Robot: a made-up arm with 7 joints.
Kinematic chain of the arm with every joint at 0, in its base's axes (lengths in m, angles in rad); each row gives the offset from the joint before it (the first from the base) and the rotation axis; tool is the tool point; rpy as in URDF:
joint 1: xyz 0.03 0 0.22 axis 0 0.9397 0.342
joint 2: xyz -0.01 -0.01 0 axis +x
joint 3: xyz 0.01 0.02 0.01 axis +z
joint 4: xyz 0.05 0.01 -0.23 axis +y
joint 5: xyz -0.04 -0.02 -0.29 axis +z
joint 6: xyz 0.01 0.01 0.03 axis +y
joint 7: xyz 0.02 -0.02 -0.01 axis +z
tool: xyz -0.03 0 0.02 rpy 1.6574 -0.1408 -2.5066
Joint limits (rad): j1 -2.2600..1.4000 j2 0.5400..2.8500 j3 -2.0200..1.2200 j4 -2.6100..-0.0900 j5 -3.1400..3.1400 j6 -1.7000..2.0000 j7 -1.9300..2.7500
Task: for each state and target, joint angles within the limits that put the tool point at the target. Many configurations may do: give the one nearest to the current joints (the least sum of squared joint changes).
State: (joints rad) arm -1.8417 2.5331 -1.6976 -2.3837 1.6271 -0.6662 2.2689
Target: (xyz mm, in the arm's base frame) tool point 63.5 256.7 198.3
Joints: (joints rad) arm -1.4178 2.7464 -2.0200 -2.0047 1.4139 -0.8544 2.1332
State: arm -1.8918 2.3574 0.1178 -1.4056 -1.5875 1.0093 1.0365
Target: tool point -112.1 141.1 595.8
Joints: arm -1.6153 2.3096 0.0781 -1.5660 -1.5739 1.0284 1.0759
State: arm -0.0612 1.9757 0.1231 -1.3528 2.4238 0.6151 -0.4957
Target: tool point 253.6 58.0 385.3
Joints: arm -0.1962 1.6179 0.3923 -2.2998 2.3838 0.5878 -0.3077
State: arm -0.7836 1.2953 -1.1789 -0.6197 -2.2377 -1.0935 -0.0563
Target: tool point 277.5 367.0 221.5
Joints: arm -0.7790 1.8110 -1.2092 -1.0760 -2.2566 -0.9817 -0.1503
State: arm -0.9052 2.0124 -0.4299 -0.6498 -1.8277 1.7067 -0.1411
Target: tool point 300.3 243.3 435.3
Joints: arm -1.0185 1.7646 -0.4184 -1.2958 -1.7718 1.6838 -0.2132
